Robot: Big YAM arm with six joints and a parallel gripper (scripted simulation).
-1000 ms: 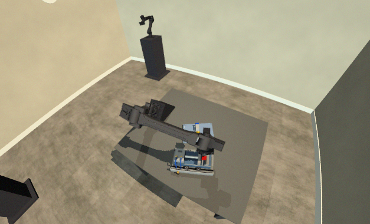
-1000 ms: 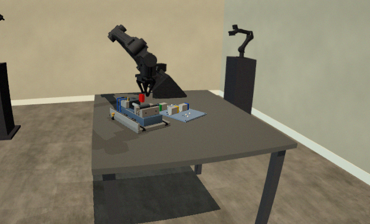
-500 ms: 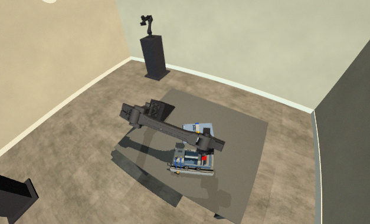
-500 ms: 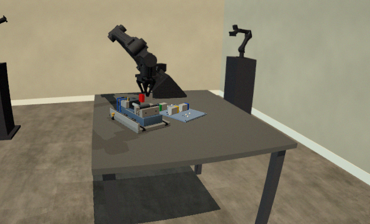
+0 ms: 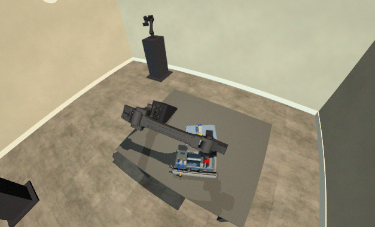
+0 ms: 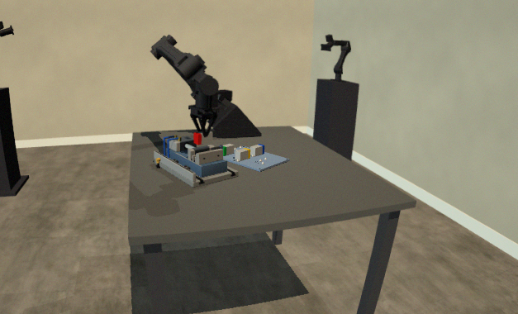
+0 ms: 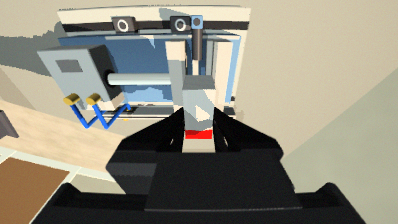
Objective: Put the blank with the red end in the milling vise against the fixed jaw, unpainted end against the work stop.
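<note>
Right now my hand is 80 mm above the fixed jaw, 20 mm to the right of it and 20 mm short of it. Round my hand: moving jaw: 80 mm below, 30 mm behind; then work stop rod: 70 mm below, 50 mm to the left, 20 mm behind; then grey bar with red end: 20 mm below.
</note>
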